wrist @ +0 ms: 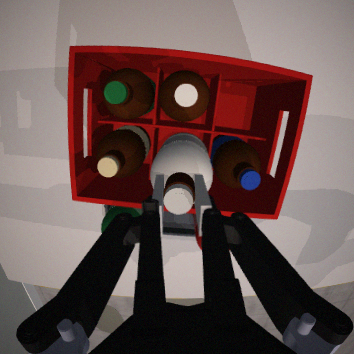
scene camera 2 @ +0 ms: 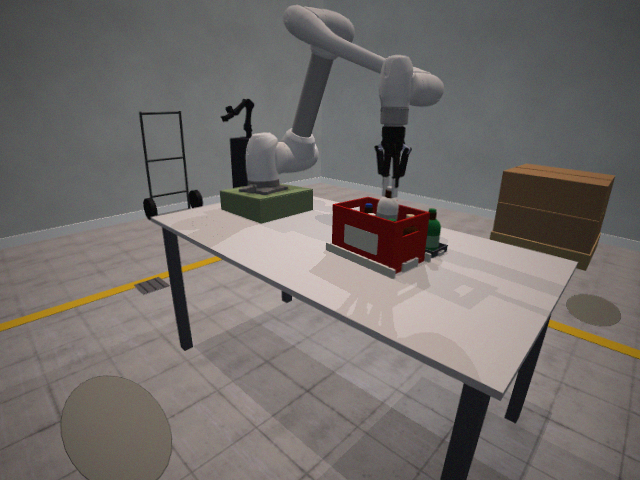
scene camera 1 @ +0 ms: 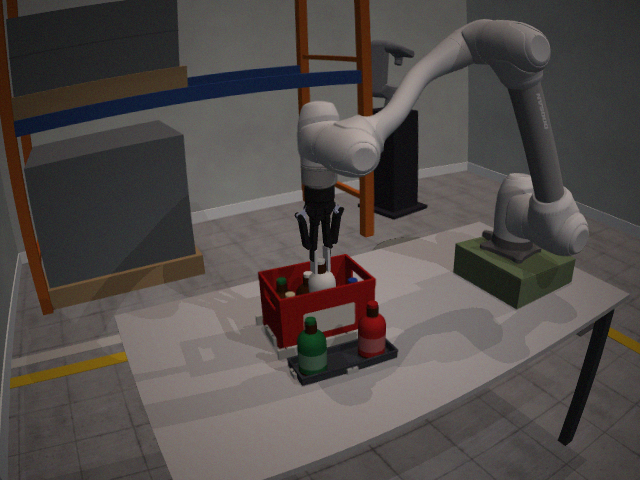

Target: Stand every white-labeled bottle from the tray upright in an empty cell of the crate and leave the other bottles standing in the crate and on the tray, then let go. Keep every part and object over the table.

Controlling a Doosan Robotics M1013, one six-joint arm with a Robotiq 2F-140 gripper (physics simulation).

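Frame: origin at the arm's base, x left, y back, z up, level; centimetres.
Where they show: gripper, fingertip midpoint: [wrist: 178, 186] [scene camera 2: 389, 196] [scene camera 1: 320, 270]; arm's base at its link origin: [scene camera 2: 263, 190] [scene camera 1: 511, 249].
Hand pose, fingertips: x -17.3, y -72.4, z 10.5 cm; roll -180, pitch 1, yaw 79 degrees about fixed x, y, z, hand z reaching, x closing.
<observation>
Each offset is from my fingertips to the top centre of the thing. "spot": to the spot under its first point. Level surfaces: height alone.
My gripper [scene camera 1: 320, 260] [scene camera 2: 390, 190] [wrist: 178, 186] is shut on the neck of a white bottle @[dx +0.0, dy +0.3, dz +3.4 cm] [scene camera 1: 322, 282] [scene camera 2: 387, 208] [wrist: 181, 159] with a white cap. The bottle is upright, its lower part inside the front middle cell of the red crate @[dx +2.1, dy +0.1, dz -3.4 cm] [scene camera 1: 279, 319] [scene camera 2: 412, 251] [wrist: 71, 125]; its base is hidden. In the wrist view, brown bottles with green @[dx -10.7, dy -5.5, dz -4.6 cm] [wrist: 115, 92], white @[dx -8.8, dy +2.4, dz -4.6 cm] [wrist: 186, 95], cream @[dx -2.2, dy -8.7, dz -4.6 cm] [wrist: 108, 166] and blue @[dx +2.8, dy +8.8, dz -4.6 cm] [wrist: 250, 179] caps stand in other cells. The back right cell shows a bare floor. A green bottle @[dx +11.1, dy -12.4, dz -4.9 cm] [scene camera 1: 311, 351] [scene camera 2: 433, 232] and a red bottle @[dx +15.6, dy +4.1, dz -4.9 cm] [scene camera 1: 372, 330] stand on the dark tray @[spot: dx +12.6, dy -5.0, dz -20.4 cm] [scene camera 1: 338, 360].
The crate stands on the table @[dz -21.0 cm] [scene camera 1: 217, 428] [scene camera 2: 289, 258] between light locating strips @[spot: dx -14.5, dy +3.1, dz -19.1 cm] [scene camera 2: 359, 259], with the tray close along its side. The arm's base is on a green block [scene camera 1: 516, 284] [scene camera 2: 263, 206]. An orange and blue rack [scene camera 1: 366, 155] stands behind the table.
</observation>
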